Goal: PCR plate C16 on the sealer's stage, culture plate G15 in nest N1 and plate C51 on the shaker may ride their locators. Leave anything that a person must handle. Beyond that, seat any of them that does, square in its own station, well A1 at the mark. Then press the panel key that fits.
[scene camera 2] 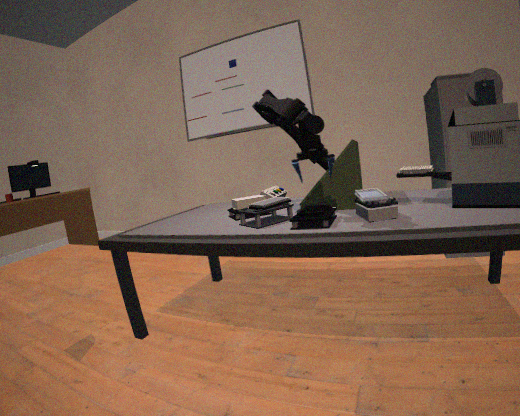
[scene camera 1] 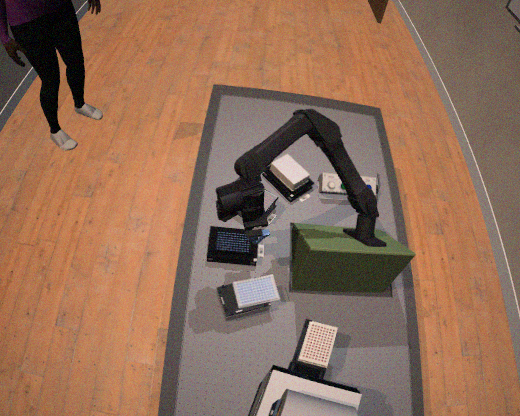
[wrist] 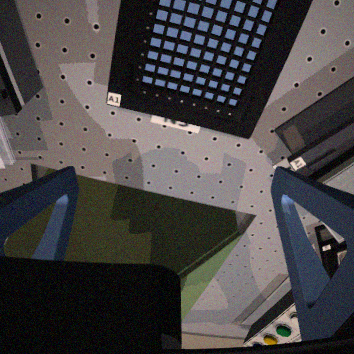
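My gripper [scene camera 1: 259, 234] [scene camera 2: 315, 176] [wrist: 174, 177] is open and empty, above the table beside the dark nest N3. PCR plate C16 [scene camera 1: 318, 344] [scene camera 2: 416, 169], pale with red wells, lies on the sealer's stage [scene camera 1: 306, 371] [scene camera 2: 398, 175]. Plate C51 [scene camera 1: 256, 291] [scene camera 2: 371, 194], pale blue, lies on the shaker [scene camera 1: 229, 300] [scene camera 2: 376, 212], shifted to one side and apparently tilted. A thick white plate [scene camera 1: 290, 171] [scene camera 2: 247, 201], apparently culture plate G15, sits on a black nest behind the gripper; its nest label is unreadable. The button panel [scene camera 1: 332, 185] [scene camera 2: 274, 192] [wrist: 276, 331] has coloured keys. A1 marks near C16, C51 and G15 are too small to read.
Nest N3 [scene camera 1: 215, 247] [wrist: 130, 60] holds a dark plate with blue wells [scene camera 1: 232, 241] [wrist: 200, 50]. A raised stand [scene camera 2: 266, 216] with a grey top is partly hidden by the arm in scene camera 1. A green wedge block [scene camera 1: 350, 267] [scene camera 2: 347, 175] [wrist: 135, 215] stands by the arm's base. The sealer [scene camera 2: 485, 155] is at the far end.
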